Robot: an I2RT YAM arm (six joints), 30 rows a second.
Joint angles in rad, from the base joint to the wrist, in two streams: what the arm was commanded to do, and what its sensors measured. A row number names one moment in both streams.
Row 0, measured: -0.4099, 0.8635, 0.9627, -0.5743, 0.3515, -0.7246
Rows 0 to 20, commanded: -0.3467, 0.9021, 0.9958, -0.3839, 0.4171, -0.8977; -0.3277, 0.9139, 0.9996, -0.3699, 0.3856, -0.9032; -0.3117, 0.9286, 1.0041, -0.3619, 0.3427, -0.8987; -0.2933, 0.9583, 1.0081, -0.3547, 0.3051, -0.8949; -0.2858, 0.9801, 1.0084, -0.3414, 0.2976, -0.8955; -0.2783, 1.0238, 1.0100, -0.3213, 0.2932, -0.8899; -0.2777, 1.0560, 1.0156, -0.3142, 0.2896, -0.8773; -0.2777, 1.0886, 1.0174, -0.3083, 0.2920, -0.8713; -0.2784, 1.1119, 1.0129, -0.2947, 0.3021, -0.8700; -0.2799, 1.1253, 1.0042, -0.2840, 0.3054, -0.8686; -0.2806, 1.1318, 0.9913, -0.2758, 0.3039, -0.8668; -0.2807, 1.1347, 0.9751, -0.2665, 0.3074, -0.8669; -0.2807, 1.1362, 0.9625, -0.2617, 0.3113, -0.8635; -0.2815, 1.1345, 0.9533, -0.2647, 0.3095, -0.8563; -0.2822, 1.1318, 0.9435, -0.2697, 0.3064, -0.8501; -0.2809, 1.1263, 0.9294, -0.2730, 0.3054, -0.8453; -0.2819, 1.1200, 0.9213, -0.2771, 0.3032, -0.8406; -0.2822, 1.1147, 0.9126, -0.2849, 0.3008, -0.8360; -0.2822, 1.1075, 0.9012, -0.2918, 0.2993, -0.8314; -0.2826, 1.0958, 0.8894, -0.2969, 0.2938, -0.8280; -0.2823, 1.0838, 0.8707, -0.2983, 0.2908, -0.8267
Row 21, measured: -0.2832, 1.1393, 0.9379, -0.3161, 0.3061, -0.8528
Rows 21 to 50, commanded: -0.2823, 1.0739, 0.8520, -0.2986, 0.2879, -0.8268; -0.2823, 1.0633, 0.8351, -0.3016, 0.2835, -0.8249; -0.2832, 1.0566, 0.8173, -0.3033, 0.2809, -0.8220; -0.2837, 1.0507, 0.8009, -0.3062, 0.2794, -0.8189; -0.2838, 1.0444, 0.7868, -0.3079, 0.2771, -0.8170; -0.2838, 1.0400, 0.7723, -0.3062, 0.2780, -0.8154; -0.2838, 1.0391, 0.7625, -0.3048, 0.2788, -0.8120; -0.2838, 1.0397, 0.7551, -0.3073, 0.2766, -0.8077; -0.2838, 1.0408, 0.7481, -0.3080, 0.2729, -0.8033; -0.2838, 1.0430, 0.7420, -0.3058, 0.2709, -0.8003; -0.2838, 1.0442, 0.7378, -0.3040, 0.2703, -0.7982; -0.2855, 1.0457, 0.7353, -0.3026, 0.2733, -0.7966; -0.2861, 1.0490, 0.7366, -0.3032, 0.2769, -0.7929; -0.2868, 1.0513, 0.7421, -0.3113, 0.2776, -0.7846; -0.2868, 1.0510, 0.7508, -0.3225, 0.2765, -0.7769; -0.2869, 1.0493, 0.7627, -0.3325, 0.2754, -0.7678; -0.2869, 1.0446, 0.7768, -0.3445, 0.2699, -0.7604; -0.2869, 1.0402, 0.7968, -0.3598, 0.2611, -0.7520; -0.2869, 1.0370, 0.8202, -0.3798, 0.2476, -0.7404; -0.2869, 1.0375, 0.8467, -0.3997, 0.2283, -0.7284; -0.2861, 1.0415, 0.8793, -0.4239, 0.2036, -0.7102; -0.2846, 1.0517, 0.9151, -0.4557, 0.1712, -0.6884; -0.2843, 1.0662, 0.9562, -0.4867, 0.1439, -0.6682; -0.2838, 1.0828, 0.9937, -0.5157, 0.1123, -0.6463; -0.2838, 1.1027, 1.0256, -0.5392, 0.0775, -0.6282; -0.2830, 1.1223, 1.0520, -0.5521, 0.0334, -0.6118; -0.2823, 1.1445, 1.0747, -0.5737, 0.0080, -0.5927; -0.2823, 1.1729, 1.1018, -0.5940, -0.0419, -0.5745; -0.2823, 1.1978, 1.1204, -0.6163, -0.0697, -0.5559; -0.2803, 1.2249, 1.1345, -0.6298, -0.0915, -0.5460
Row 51, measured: -0.2855, 1.1454, 1.0424, -0.5289, 0.0765, -0.6495
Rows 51 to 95, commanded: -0.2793, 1.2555, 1.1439, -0.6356, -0.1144, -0.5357; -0.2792, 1.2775, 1.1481, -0.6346, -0.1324, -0.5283; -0.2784, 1.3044, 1.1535, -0.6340, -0.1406, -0.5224; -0.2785, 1.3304, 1.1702, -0.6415, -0.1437, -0.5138; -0.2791, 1.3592, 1.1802, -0.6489, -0.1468, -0.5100; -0.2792, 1.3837, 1.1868, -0.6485, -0.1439, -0.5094; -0.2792, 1.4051, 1.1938, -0.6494, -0.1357, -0.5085; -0.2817, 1.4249, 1.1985, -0.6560, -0.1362, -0.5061; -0.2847, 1.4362, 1.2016, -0.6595, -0.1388, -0.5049; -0.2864, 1.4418, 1.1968, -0.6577, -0.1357, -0.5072; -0.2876, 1.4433, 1.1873, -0.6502, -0.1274, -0.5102; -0.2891, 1.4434, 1.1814, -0.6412, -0.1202, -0.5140; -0.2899, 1.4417, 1.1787, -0.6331, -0.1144, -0.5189; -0.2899, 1.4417, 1.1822, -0.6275, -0.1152, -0.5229; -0.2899, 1.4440, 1.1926, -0.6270, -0.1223, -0.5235; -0.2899, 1.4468, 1.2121, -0.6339, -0.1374, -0.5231; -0.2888, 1.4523, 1.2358, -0.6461, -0.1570, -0.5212; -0.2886, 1.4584, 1.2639, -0.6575, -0.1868, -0.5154; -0.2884, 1.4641, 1.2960, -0.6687, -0.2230, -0.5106; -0.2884, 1.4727, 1.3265, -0.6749, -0.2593, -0.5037; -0.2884, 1.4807, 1.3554, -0.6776, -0.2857, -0.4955; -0.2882, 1.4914, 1.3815, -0.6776, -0.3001, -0.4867; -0.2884, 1.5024, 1.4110, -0.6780, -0.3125, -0.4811; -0.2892, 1.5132, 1.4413, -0.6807, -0.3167, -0.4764; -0.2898, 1.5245, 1.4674, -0.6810, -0.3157, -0.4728; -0.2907, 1.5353, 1.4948, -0.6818, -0.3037, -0.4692; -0.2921, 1.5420, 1.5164, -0.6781, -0.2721, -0.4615; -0.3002, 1.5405, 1.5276, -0.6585, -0.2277, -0.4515; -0.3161, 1.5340, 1.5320, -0.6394, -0.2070, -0.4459; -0.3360, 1.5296, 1.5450, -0.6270, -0.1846, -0.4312; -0.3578, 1.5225, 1.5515, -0.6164, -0.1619, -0.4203; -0.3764, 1.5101, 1.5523, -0.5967, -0.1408, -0.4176; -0.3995, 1.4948, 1.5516, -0.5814, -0.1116, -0.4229; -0.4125, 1.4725, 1.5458, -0.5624, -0.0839, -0.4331; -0.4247, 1.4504, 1.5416, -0.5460, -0.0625, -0.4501; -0.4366, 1.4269, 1.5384, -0.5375, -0.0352, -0.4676; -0.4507, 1.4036, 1.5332, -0.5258, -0.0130, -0.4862; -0.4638, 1.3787, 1.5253, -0.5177, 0.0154, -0.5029; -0.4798, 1.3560, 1.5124, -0.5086, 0.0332, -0.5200; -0.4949, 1.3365, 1.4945, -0.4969, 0.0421, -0.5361; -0.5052, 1.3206, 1.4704, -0.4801, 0.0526, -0.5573; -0.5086, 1.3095, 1.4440, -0.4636, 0.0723, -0.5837; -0.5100, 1.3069, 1.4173, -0.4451, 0.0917, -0.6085; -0.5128, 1.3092, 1.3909, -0.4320, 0.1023, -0.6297; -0.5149, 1.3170, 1.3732, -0.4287, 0.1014, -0.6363
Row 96, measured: -0.4992, 1.3571, 1.4315, -0.5667, 0.0090, -0.5434
